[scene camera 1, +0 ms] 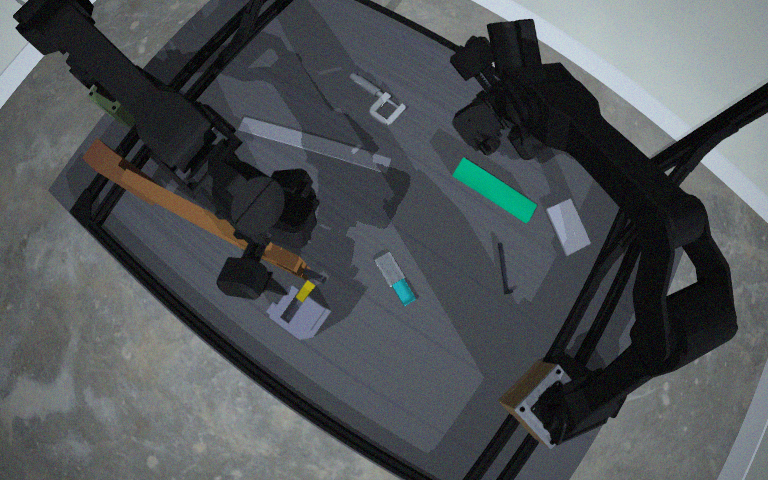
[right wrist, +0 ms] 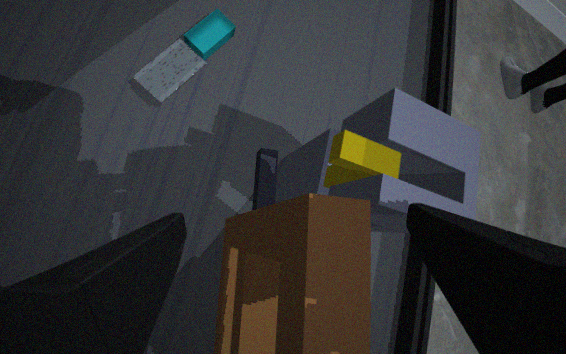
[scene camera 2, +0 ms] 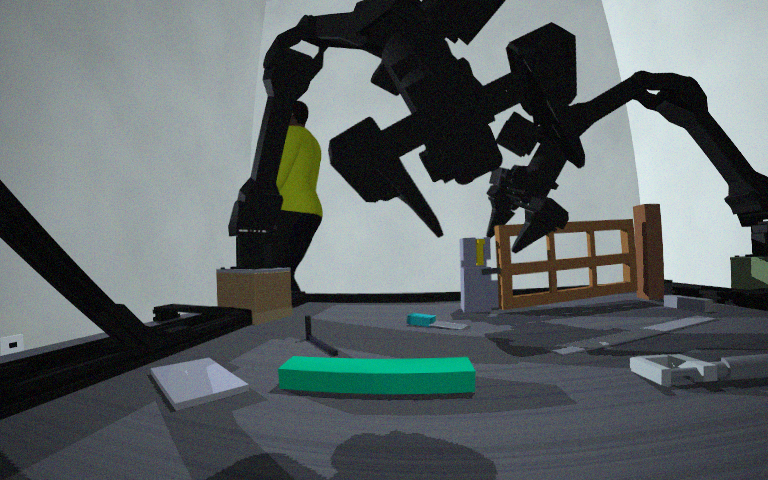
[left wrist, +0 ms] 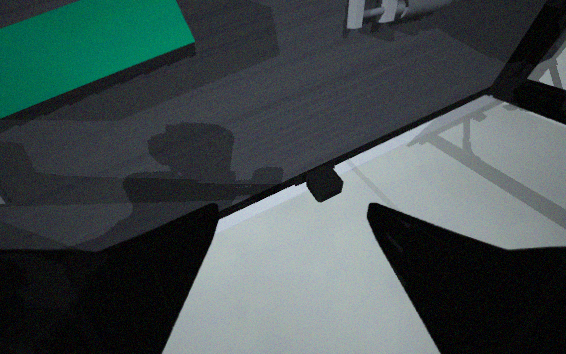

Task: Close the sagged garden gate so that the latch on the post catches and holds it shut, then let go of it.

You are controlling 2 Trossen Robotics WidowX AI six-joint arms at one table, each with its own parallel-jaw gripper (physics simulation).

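Places are measured from the left arm's base along level axes (x ahead, y left, z up), in metres.
Pixels of known places: left gripper, fingertip midpoint: (scene camera 2: pixel 511 198) (left wrist: pixel 293 210); right gripper, fingertip midpoint: (scene camera 1: pixel 296 265) (right wrist: pixel 297 219) (scene camera 2: pixel 499 244); left arm's base, origin of the base link: (scene camera 1: pixel 555 407) (scene camera 2: pixel 253 268).
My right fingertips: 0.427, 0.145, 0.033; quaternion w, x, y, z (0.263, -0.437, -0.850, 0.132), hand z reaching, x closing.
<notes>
For each thing: its top centre in the pictures, then the offset to it from my right fingertips, as dx, dy, dz. "spot": a spot on its surface instead.
- grey latch post, surface spot: (right wrist: pixel 435 125) (scene camera 1: pixel 306 318) spot: -0.066, +0.035, +0.015
- yellow latch piece, surface spot: (right wrist: pixel 367 156) (scene camera 1: pixel 305 289) (scene camera 2: pixel 481 239) spot: -0.035, +0.011, +0.011
- green block, middle of its top: (scene camera 2: pixel 375 365) (left wrist: pixel 58 55) (scene camera 1: pixel 496 188) -0.101, -0.345, -0.107
- white plate, middle of its top: (scene camera 2: pixel 195 376) (scene camera 1: pixel 569 226) -0.247, -0.414, -0.119
- clamp, surface spot: (scene camera 2: pixel 747 366) (scene camera 1: pixel 374 85) spot: +0.200, -0.321, -0.112
- teal-ended piece, middle of its top: (right wrist: pixel 188 46) (scene camera 2: pixel 436 315) (scene camera 1: pixel 396 278) -0.099, -0.106, -0.109
- thin dark bar, middle of its top: (scene camera 2: pixel 319 321) (scene camera 1: pixel 508 266) -0.211, -0.258, -0.093
- long pale strip, middle of its top: (scene camera 2: pixel 643 331) (scene camera 1: pixel 310 142) +0.187, -0.156, -0.123
The orange-brown gate (scene camera 1: pixel 178 204) (scene camera 2: pixel 572 263) (right wrist: pixel 337 250) stands upright, its free end close beside the grey latch post (scene camera 1: pixel 311 319) (scene camera 2: pixel 469 285) (right wrist: pixel 435 125). A yellow latch piece (scene camera 1: pixel 305 290) (scene camera 2: pixel 480 251) (right wrist: pixel 367 156) sits at the post's slot. A dark bar (scene camera 2: pixel 490 271) (right wrist: pixel 266 180) sticks out from the gate's end; in the right wrist view it shows left of the yellow piece, apart from it. My right gripper (scene camera 2: pixel 502 241) (right wrist: pixel 297 219) is open and empty, above the gate's free end. My left gripper (left wrist: pixel 293 210) is open and empty, high over the table, away from the gate.
A green block (scene camera 1: pixel 494 190) (scene camera 2: pixel 376 376) (left wrist: pixel 90 50), a white plate (scene camera 1: pixel 568 227) (scene camera 2: pixel 198 380), a clamp (scene camera 1: pixel 367 83) (scene camera 2: pixel 747 366) and a teal-ended piece (scene camera 1: pixel 403 291) (scene camera 2: pixel 420 320) (right wrist: pixel 210 32) lie on the table. A thin dark bar (scene camera 1: pixel 502 266) and a long pale strip (scene camera 1: pixel 305 141) lie there too.
</notes>
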